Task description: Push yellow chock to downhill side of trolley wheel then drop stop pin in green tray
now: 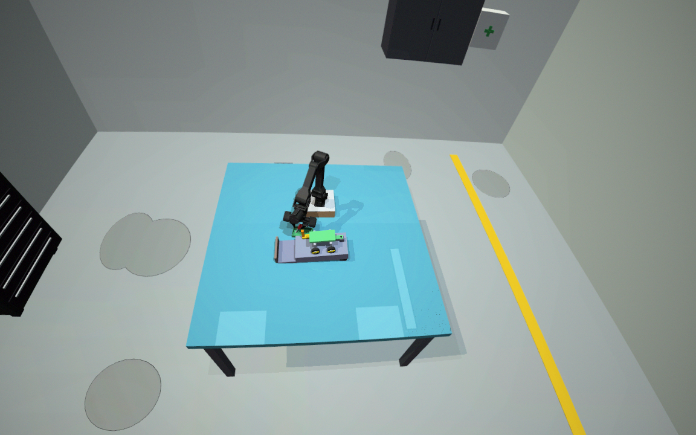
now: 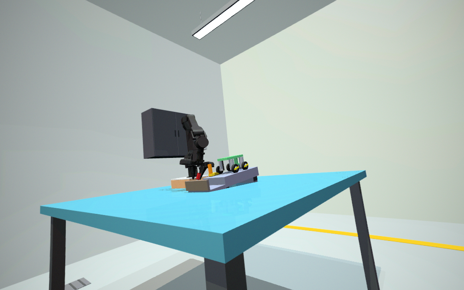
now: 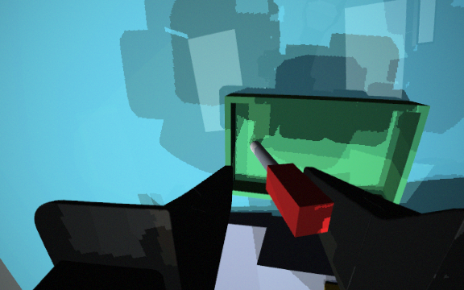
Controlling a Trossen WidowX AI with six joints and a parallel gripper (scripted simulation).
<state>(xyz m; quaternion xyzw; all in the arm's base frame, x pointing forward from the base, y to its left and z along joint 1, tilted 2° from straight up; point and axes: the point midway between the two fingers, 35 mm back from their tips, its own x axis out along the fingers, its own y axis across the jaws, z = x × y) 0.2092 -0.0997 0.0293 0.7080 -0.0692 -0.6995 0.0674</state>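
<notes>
Right now my gripper tip is 7 cm short of the yellow chock, 6 cm to the right of it and 3 cm below it. From my gripper tip the other things lie so: brown stop block 15 cm ahead, 9 cm to the right, 2 cm below; then grey ramp 12 cm ahead, 15 cm to the left, 1 cm below; then red-headed stop pin right at my gripper tip.
</notes>
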